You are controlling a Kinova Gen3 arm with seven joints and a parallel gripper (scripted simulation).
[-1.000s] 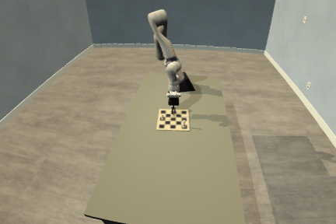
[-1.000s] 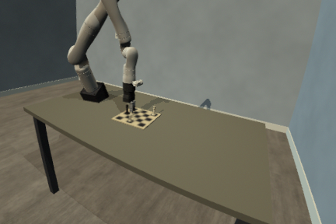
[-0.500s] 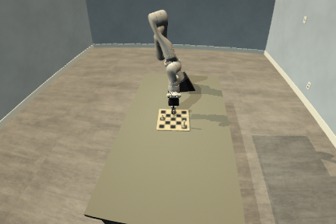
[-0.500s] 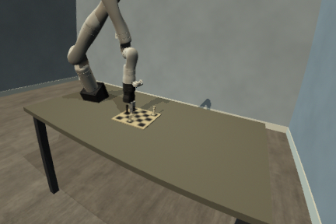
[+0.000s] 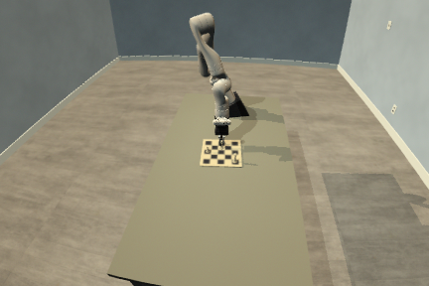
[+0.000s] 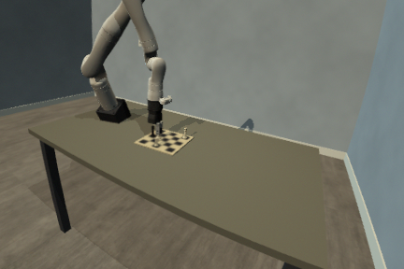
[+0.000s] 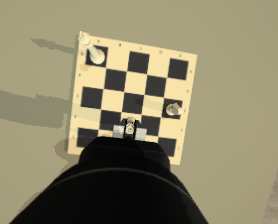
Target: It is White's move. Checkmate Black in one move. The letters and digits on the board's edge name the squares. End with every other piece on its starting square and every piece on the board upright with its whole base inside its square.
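My gripper is now 40 mm past the black chess piece and 10 mm above it. From my hand the other things lie so: chessboard (40 mm ahead, 40 mm below).
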